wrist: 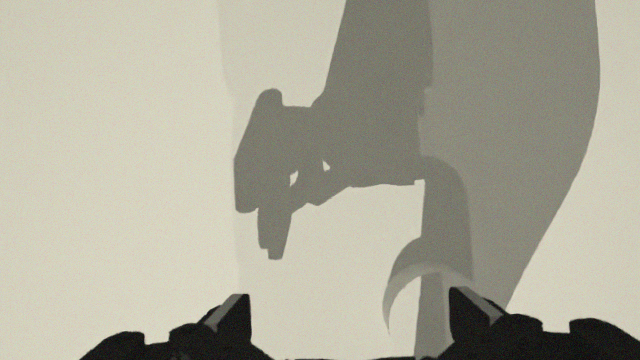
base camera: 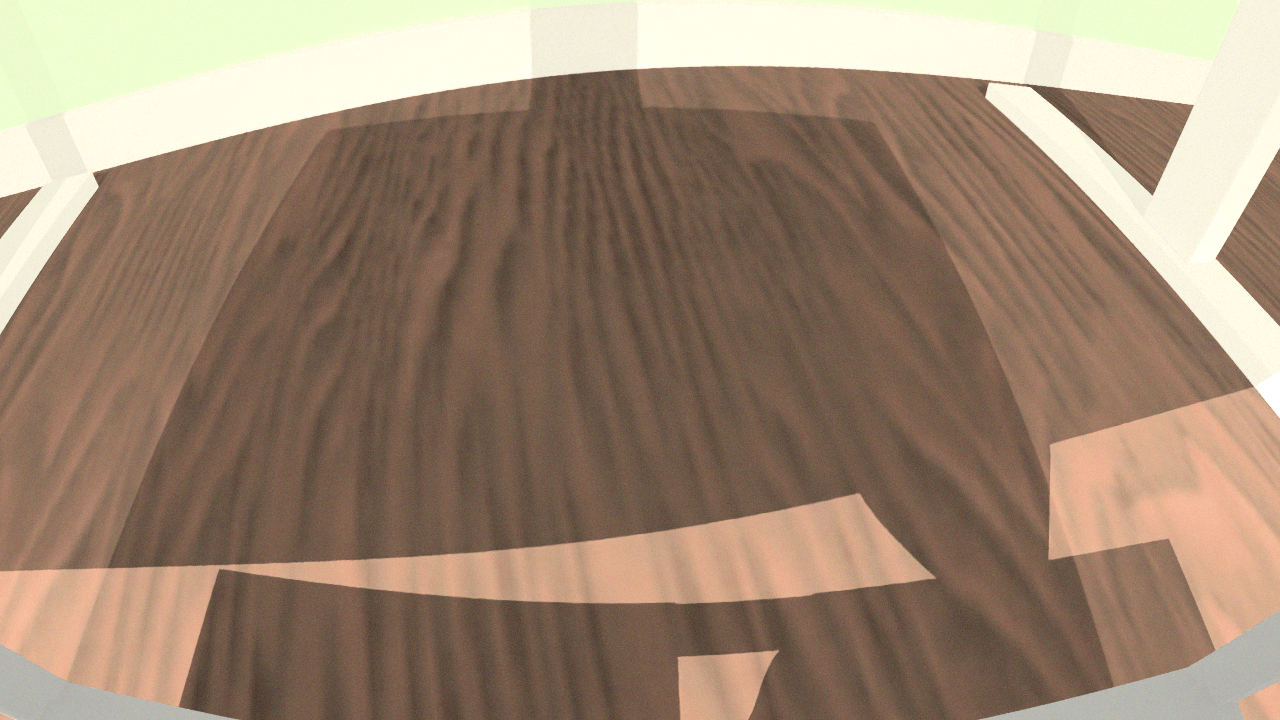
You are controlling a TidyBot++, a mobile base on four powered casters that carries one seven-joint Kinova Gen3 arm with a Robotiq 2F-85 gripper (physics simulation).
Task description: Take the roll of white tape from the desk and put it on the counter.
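Frame: origin at the arm's base, x ahead, y left, z up, level; metres.
Seen in the pictures: gripper, fingertip midpoint: (wrist: 349,313).
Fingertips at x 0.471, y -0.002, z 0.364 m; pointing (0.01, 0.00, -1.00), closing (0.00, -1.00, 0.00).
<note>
A point is followed by its place in that frame.
The roll of white tape (wrist: 396,286) {x 0.475, y -0.027, z 0.338 m} shows as a pale ring on a pale surface at the lower right of the wrist view. Its shaded inner wall shows as a curved band, and its lower part blends into the surface. The right finger covers part of its right side. My gripper (wrist: 349,313) {x 0.471, y -0.002, z 0.364 m} is open with nothing between its fingers. The roll lies below the fingers, toward the right finger. The pale surface, which looks like the desk (wrist: 125,175) {x 0.538, y 0.122, z 0.324 m}, fills the wrist view. The counter cannot be made out in either view.
Broad shadows of the arm and gripper fall across the pale surface. The base camera shows a brown wooden floor (base camera: 581,313) {x 0.476, y 0.029, z -0.397 m}, a white strip (base camera: 358,71) {x 0.849, y 0.307, z -0.349 m} along the green wall, low white bars (base camera: 1074,152) at left and right, and a white post (base camera: 1206,143) {x 0.583, y -0.556, z -0.256 m} at the right.
</note>
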